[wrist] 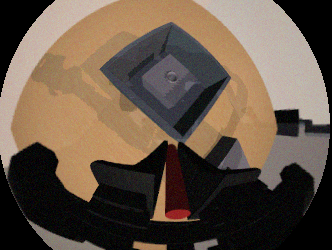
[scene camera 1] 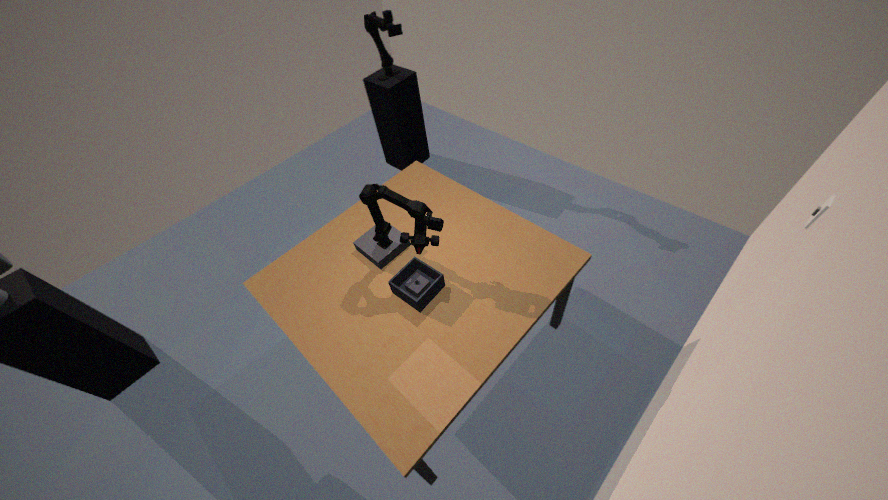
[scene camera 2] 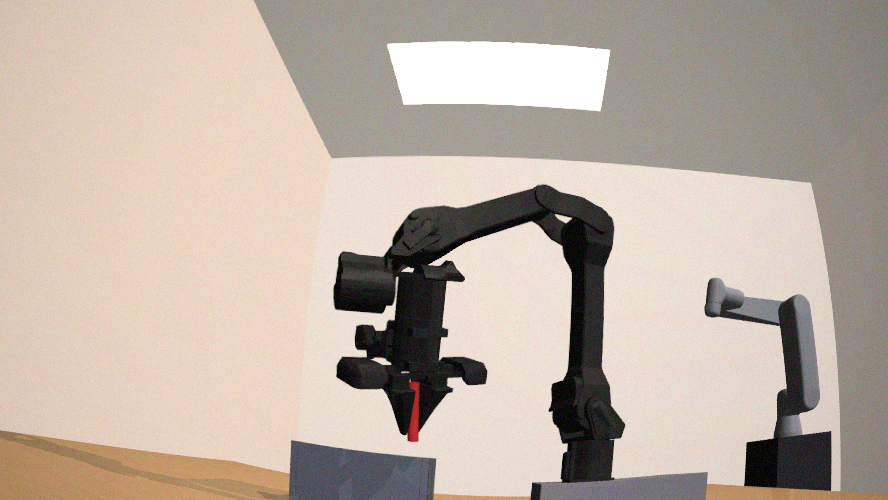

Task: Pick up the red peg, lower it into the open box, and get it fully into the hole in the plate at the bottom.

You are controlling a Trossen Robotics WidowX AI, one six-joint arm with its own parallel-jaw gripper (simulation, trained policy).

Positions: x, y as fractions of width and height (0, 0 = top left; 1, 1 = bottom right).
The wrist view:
gripper: 0.52, 0.58
grey box: 0.38, 0.28
red peg: 0.53, 0.82
grey plate: 0.51, 0.32
